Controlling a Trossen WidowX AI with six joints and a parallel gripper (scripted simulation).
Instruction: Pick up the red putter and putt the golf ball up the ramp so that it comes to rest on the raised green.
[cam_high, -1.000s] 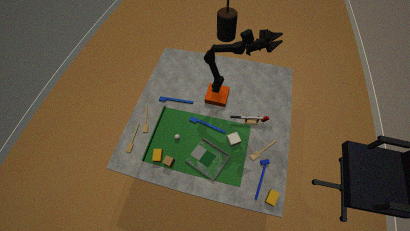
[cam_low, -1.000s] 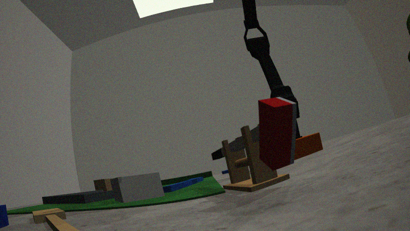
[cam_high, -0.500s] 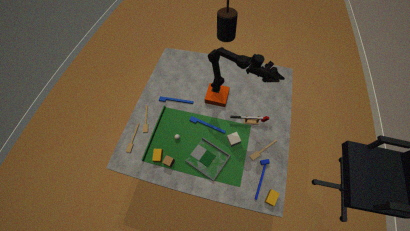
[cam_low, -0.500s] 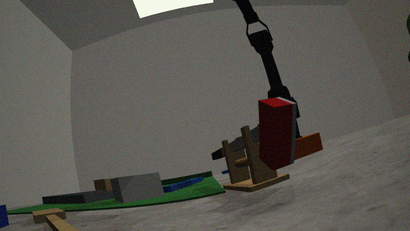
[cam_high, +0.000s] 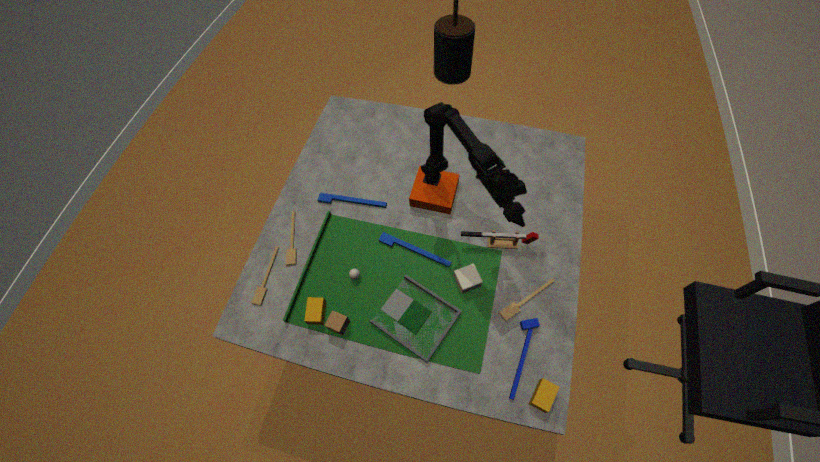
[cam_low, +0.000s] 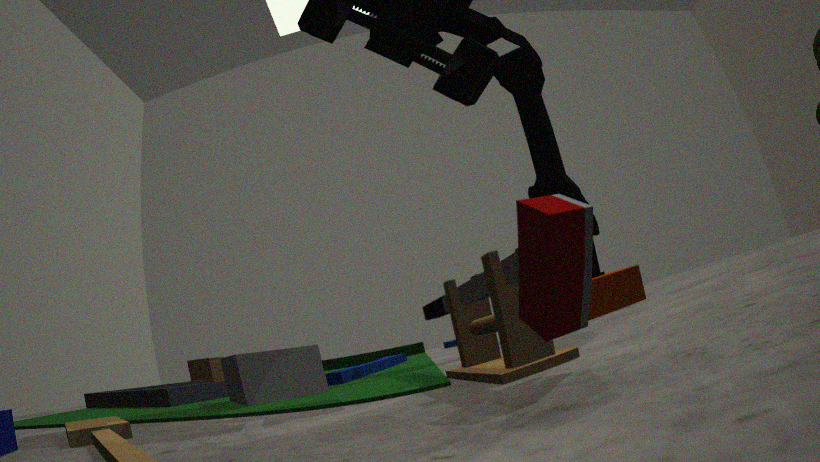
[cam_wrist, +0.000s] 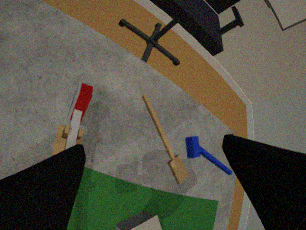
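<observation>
The red putter is 3 cm behind my gripper tip, 4 cm to the right of it and 18 cm below it. Round my gripper tip: white block: 17 cm ahead, 12 cm to the right, 21 cm below; white golf ball: 28 cm ahead, 53 cm to the right, 21 cm below; wooden stand: 3 cm behind, 2 cm to the right, 20 cm below.
</observation>
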